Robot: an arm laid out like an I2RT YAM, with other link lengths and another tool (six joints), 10 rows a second.
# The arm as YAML. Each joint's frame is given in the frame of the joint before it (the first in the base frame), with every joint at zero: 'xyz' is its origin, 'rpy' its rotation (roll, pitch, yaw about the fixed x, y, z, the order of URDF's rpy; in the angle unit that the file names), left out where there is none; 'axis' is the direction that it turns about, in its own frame. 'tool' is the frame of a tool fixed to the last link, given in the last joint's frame.
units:
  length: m
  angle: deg
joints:
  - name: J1
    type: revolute
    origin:
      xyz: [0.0, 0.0, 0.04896]
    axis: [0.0, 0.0, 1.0]
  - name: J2
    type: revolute
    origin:
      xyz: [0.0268, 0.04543, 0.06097]
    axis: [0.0, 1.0, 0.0]
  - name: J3
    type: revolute
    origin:
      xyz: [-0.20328, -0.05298, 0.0]
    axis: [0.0, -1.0, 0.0]
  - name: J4
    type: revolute
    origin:
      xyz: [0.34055, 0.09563, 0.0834]
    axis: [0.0, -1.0, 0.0]
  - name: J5
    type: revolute
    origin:
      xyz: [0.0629, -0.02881, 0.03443]
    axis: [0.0, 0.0, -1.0]
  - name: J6
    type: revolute
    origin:
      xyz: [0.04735, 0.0, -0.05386]
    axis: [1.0, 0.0, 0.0]
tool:
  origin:
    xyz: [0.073, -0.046, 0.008]
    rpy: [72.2, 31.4, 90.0]
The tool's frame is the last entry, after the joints.
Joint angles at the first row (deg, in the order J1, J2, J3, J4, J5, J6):
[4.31, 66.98, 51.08, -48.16, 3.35, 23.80]
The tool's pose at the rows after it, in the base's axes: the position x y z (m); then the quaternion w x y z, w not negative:
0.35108 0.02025 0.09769 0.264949 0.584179 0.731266 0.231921
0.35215 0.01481 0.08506 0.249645 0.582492 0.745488 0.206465
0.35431 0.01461 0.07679 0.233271 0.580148 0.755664 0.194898
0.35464 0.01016 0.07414 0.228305 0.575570 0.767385 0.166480
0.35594 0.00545 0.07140 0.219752 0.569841 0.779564 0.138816
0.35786 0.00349 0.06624 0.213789 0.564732 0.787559 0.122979
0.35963 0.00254 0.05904 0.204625 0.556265 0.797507 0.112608
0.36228 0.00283 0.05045 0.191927 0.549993 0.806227 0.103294
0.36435 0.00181 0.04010 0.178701 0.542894 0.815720 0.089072
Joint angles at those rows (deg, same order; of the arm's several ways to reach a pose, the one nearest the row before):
[2.08, 69.44, 51.50, -48.34, 2.90, 21.24]
[1.52, 72.89, 52.42, -49.13, 3.74, 19.50]
[1.43, 75.80, 53.72, -49.87, 3.54, 18.49]
[1.45, 78.29, 55.25, -51.41, 5.74, 17.29]
[1.32, 81.13, 57.12, -53.11, 7.64, 15.89]
[1.35, 83.31, 58.11, -53.51, 8.72, 15.00]
[1.33, 85.25, 58.66, -53.54, 9.12, 13.58]
[1.40, 87.88, 59.74, -53.70, 9.21, 12.54]
[1.41, 90.86, 60.82, -53.87, 9.77, 11.35]

